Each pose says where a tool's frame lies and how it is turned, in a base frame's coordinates. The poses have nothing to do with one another.
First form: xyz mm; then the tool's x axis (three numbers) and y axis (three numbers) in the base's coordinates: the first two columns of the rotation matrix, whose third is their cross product.
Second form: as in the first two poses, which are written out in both.
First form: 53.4 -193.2 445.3 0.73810 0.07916 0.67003 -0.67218 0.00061 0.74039
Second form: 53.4 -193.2 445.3 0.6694 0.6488 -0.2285 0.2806
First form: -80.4 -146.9 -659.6 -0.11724 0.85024 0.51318 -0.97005 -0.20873 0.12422
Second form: -80.4 -146.9 -659.6 0.6171 0.2461 -0.1217 0.7374
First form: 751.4 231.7 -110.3 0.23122 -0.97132 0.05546 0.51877 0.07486 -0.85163
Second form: 751.4 231.7 -110.3 0.6759 -0.3985 0.2839 -0.5512
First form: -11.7 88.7 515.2 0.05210 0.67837 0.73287 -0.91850 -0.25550 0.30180
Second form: -11.7 88.7 515.2 0.5930 0.4177 -0.1437 0.6733
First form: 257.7 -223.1 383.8 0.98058 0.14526 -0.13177 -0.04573 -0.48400 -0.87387
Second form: 257.7 -223.1 383.8 0.5071 -0.8562 -0.0291 0.0942
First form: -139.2 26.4 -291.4 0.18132 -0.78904 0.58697 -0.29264 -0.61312 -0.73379
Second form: -139.2 26.4 -291.4 0.2378 -0.7308 0.3700 -0.5219
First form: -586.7 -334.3 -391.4 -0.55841 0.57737 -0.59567 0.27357 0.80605 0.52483
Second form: -586.7 -334.3 -391.4 0.3999 0.2468 0.8620 0.1899
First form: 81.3 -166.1 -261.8 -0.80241 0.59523 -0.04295 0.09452 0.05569 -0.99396
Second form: 81.3 -166.1 -261.8 0.1952 -0.2464 -0.6998 0.6414
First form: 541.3 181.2 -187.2 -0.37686 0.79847 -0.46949 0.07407 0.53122 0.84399
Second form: 541.3 181.2 -187.2 0.4730 0.2963 0.7361 0.3829
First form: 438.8 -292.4 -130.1 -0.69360 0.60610 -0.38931 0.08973 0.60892 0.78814
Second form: 438.8 -292.4 -130.1 0.3311 0.2087 0.8336 0.3899
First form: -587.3 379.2 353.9 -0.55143 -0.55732 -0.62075 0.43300 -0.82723 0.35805
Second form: -587.3 379.2 353.9 0.2823 0.3802 -0.0817 -0.8769
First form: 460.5 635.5 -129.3 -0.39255 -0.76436 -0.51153 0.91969 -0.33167 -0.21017
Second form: 460.5 635.5 -129.3 0.5265 0.1628 0.2386 -0.7996
